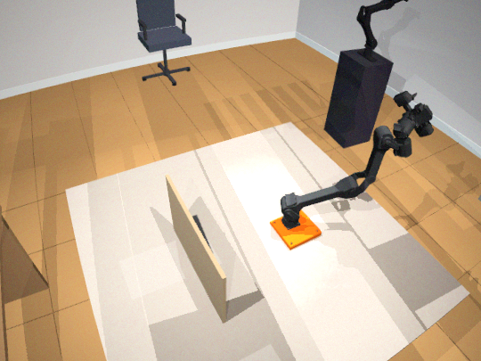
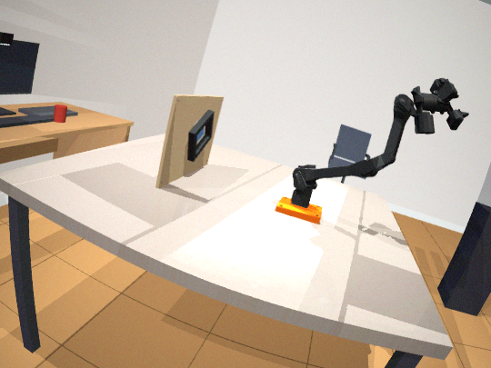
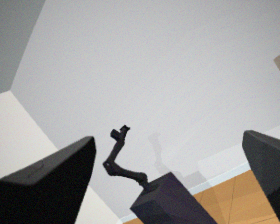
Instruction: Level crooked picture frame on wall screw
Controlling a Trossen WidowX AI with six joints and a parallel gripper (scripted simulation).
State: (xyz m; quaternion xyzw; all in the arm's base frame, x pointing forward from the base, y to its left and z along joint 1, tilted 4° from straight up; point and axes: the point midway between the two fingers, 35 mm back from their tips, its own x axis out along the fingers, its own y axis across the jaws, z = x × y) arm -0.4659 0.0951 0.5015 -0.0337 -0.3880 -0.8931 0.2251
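My gripper tip is 900 mm short of the picture frame, 390 mm above it and 10 mm to the left of it. The rest, counted from my gripper tip: wall board 910 mm ahead, 400 mm below.
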